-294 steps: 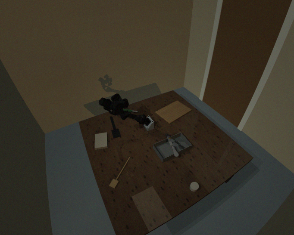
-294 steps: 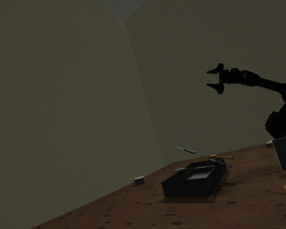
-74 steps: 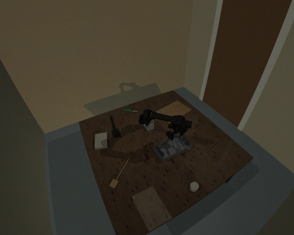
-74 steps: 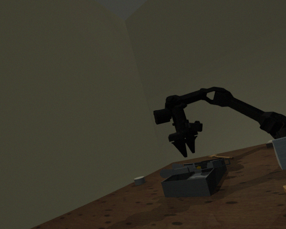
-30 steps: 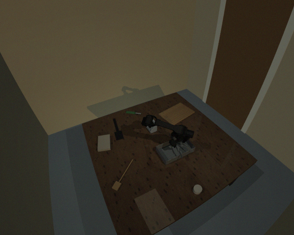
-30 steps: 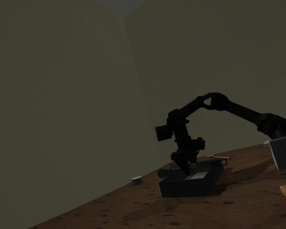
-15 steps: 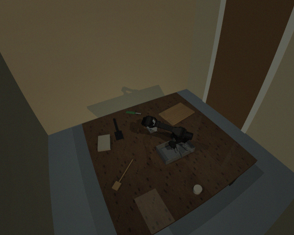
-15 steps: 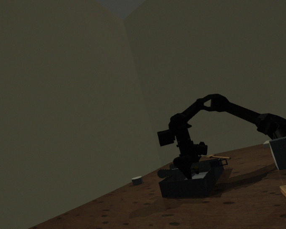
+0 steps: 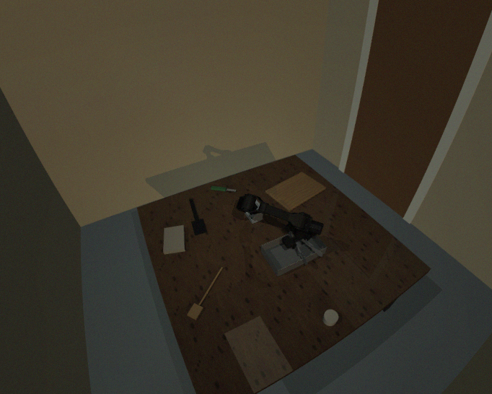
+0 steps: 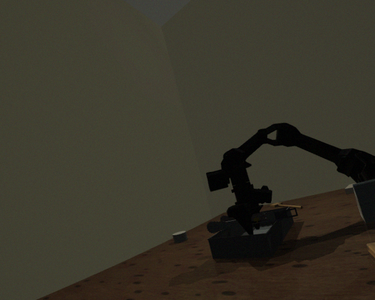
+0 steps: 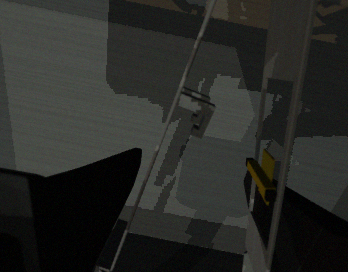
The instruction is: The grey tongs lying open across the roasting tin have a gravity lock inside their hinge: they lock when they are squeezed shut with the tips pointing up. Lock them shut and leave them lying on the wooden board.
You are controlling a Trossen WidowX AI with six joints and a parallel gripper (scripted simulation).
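Right now the grey roasting tin is 3 cm to the right of my gripper tip and 1 cm ahead of it. Also, from my gripper tip: yellow slider piece (4 cm above, 2 cm to the left, 2 cm behind); white cylinder (40 cm ahead, 10 cm to the right, 1 cm below); wooden board (41 cm behind, 29 cm to the left, 2 cm below).
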